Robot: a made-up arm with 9 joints.
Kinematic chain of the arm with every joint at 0, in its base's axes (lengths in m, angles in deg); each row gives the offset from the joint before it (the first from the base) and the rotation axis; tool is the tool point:
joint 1: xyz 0 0 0.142 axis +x
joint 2: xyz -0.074 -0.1 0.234 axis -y
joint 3: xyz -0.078 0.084 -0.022 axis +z
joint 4: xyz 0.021 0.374 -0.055 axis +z
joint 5: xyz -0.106 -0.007 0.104 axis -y
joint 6: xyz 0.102 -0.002 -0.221 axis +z
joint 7: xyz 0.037 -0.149 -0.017 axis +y
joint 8: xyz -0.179 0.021 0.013 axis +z
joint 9: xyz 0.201 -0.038 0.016 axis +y
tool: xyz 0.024 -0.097 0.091
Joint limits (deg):
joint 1: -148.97..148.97
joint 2: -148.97..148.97
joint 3: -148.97..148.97
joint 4: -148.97..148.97
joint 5: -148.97..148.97
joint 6: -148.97..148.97
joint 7: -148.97..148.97
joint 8: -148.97..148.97
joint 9: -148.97..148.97
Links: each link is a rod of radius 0.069 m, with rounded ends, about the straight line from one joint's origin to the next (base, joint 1, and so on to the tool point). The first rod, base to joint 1, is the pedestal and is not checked.
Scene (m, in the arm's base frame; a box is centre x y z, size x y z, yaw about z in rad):
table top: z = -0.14
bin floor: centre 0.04 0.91 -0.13 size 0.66 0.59 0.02 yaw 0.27
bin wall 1: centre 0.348 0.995 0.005 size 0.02 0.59 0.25 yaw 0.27
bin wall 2: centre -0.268 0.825 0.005 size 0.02 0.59 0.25 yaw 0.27
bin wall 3: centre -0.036 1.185 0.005 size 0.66 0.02 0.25 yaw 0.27
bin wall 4: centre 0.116 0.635 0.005 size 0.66 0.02 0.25 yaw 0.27
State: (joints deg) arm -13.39 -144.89 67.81 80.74 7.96 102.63 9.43 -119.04 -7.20
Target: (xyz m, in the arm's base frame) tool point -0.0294 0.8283 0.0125
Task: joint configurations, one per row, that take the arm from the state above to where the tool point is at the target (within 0.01 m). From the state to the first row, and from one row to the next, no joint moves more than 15 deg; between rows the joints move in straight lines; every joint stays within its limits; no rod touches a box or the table.
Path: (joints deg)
1: -26.63 -141.18 54.96 79.15 5.48 100.73 1.48 -119.56 -4.37
2: -39.86 -137.48 42.11 77.55 2.99 98.83 -6.47 -120.07 -1.55

